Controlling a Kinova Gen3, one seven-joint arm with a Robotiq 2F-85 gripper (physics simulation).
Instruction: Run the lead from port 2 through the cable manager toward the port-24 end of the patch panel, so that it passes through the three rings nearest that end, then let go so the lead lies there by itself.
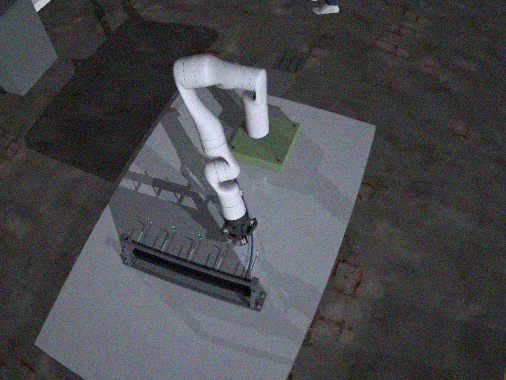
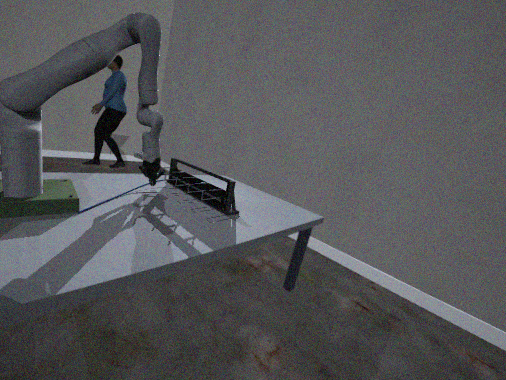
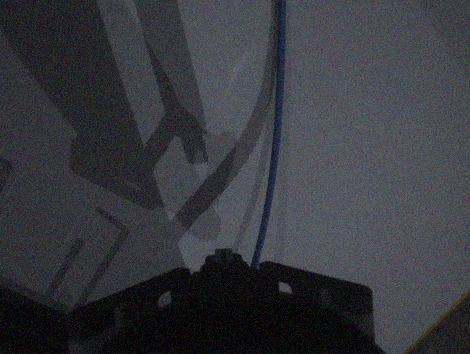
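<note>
The black patch panel (image 1: 257, 295) (image 2: 229, 196) stands on the grey table (image 1: 327, 170) (image 2: 274, 215), with the cable manager's rings (image 1: 172, 234) in a row behind it. The thin blue lead (image 1: 251, 250) (image 2: 112, 197) (image 3: 273, 140) rises from the panel's right end and runs back along the arm toward the base. My gripper (image 1: 243, 240) (image 2: 153, 182) (image 3: 223, 260) hangs low just behind that right end. Its fingers are closed together.
The arm's green base block (image 1: 266, 145) (image 2: 70, 196) sits at the table's far side. A person (image 2: 108, 109) in a blue top walks on the floor beyond the table. Shadows of arm and rings fall across the table.
</note>
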